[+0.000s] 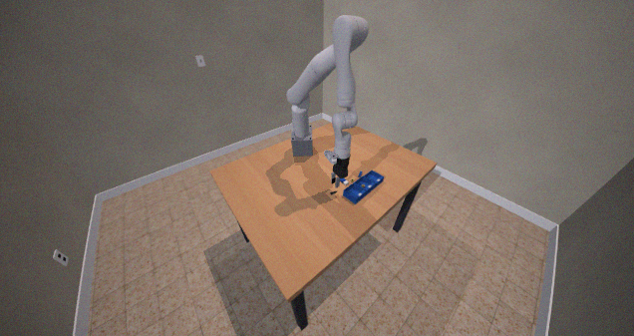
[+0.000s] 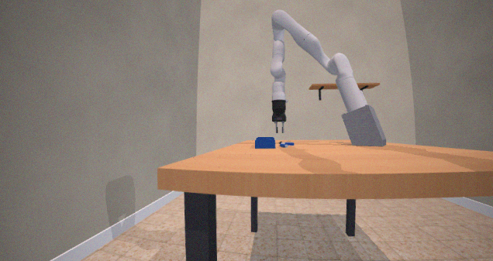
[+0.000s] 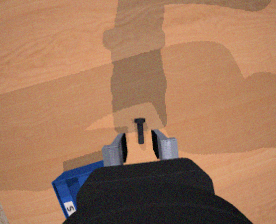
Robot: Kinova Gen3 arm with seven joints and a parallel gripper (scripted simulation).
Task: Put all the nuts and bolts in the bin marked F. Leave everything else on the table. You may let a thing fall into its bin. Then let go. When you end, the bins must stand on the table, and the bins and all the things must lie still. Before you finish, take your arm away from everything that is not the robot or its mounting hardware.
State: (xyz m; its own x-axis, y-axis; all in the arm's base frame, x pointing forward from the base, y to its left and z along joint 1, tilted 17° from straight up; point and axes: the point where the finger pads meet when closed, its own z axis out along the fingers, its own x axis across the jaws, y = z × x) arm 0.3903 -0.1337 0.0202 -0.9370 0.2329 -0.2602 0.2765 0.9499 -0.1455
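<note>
Right now the black bolt is 7 cm below my hand, 1 cm to the right of it and 1 cm behind it. Also, from my hand: blue two-compartment bin 14 cm to the left, 9 cm ahead, 6 cm below.
</note>
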